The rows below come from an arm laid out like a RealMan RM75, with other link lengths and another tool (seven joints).
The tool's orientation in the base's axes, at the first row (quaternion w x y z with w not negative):
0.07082 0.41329 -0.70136 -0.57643
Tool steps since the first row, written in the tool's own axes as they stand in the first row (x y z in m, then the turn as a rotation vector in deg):
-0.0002 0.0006 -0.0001 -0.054 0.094 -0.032
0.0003 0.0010 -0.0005 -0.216 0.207 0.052
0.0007 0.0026 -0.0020 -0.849 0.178 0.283
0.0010 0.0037 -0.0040 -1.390 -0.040 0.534
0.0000 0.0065 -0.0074 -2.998 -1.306 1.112
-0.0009 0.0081 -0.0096 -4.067 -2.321 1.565
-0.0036 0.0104 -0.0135 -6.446 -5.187 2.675
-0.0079 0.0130 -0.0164 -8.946 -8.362 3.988
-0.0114 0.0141 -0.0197 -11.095 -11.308 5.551
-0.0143 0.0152 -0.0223 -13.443 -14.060 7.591
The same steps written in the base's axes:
-0.0001 0.0001 0.0006 0.007 0.011 0.112
-0.0004 -0.0006 0.0009 0.007 0.181 0.244
-0.0006 -0.0020 0.0026 0.299 0.773 0.382
-0.0002 -0.0037 0.0041 0.614 1.320 0.316
0.0010 -0.0056 0.0080 1.954 2.825 -0.364
0.0021 -0.0067 0.0105 2.892 3.878 -0.988
0.0049 -0.0078 0.0148 5.223 6.301 -2.937
0.0081 -0.0072 0.0196 7.669 8.959 -5.175
0.0117 -0.0073 0.0229 9.630 11.571 -7.427
0.0145 -0.0074 0.0258 11.348 14.671 -9.592

